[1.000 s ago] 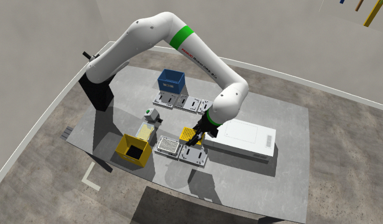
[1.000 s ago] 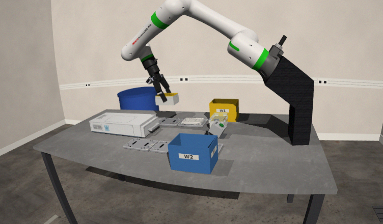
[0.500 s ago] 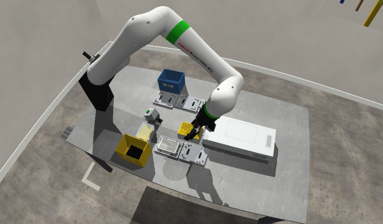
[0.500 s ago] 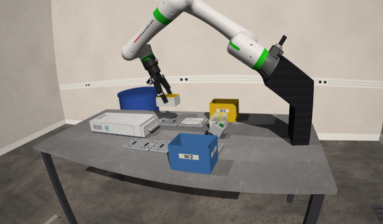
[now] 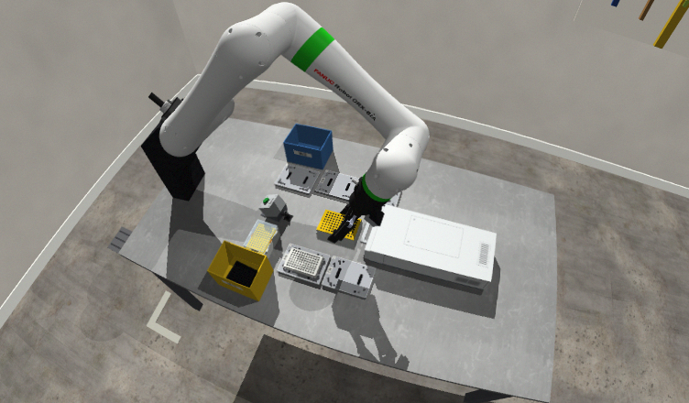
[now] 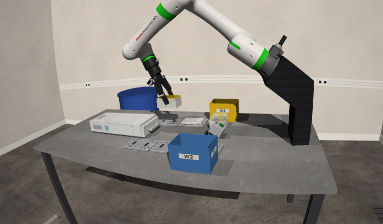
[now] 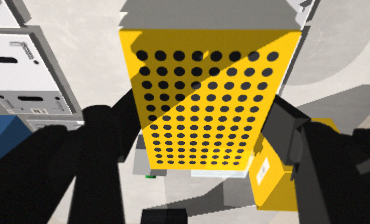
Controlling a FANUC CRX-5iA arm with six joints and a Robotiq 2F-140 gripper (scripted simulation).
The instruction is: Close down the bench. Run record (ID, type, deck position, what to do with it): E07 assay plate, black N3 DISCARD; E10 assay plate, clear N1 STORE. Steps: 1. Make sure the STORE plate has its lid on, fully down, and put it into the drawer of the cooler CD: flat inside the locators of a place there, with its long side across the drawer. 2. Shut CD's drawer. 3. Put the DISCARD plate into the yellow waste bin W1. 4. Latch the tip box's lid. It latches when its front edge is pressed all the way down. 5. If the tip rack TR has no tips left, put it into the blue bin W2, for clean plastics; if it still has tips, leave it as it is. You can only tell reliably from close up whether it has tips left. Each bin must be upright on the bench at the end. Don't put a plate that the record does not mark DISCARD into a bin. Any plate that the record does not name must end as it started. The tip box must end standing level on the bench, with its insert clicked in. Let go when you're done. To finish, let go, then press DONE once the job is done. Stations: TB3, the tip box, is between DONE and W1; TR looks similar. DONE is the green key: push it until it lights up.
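Now: the blue bin W2 200 mm behind my hand, 480 mm to the left of it and 150 mm below it. Also, from my hand: yellow tip rack TR: 10 mm behind, 10 mm below; then clear lid: 200 mm ahead, 60 mm to the left, 160 mm below; then white plate: 130 mm behind, 60 mm to the right, 170 mm below.
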